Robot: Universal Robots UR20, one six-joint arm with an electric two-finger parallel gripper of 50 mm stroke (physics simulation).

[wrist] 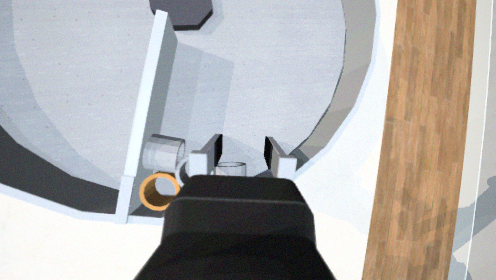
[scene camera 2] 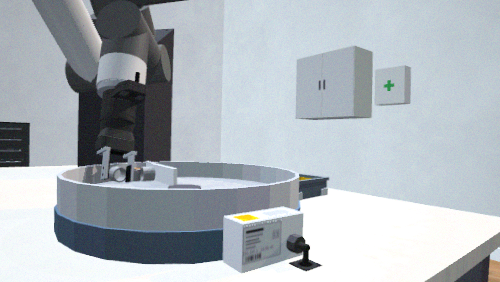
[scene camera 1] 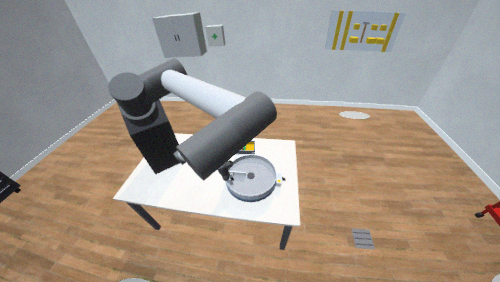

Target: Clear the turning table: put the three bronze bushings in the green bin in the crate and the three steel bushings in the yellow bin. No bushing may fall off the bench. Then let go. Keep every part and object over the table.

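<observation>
My gripper is open, low inside the near-arm edge of the turning table. A steel bushing lies on its side between the open fingers, partly hidden by the gripper body. An upright steel bushing is mostly hidden behind the left finger in the wrist view. Another steel bushing lies against the divider. An upright bronze bushing is beside it. The crate shows part of its yellow bin; the green bin is mostly hidden by the arm.
The divider runs from the rim towards the dark hub. A white box with a black knob stands beside the turning table. The bench edge is beyond it.
</observation>
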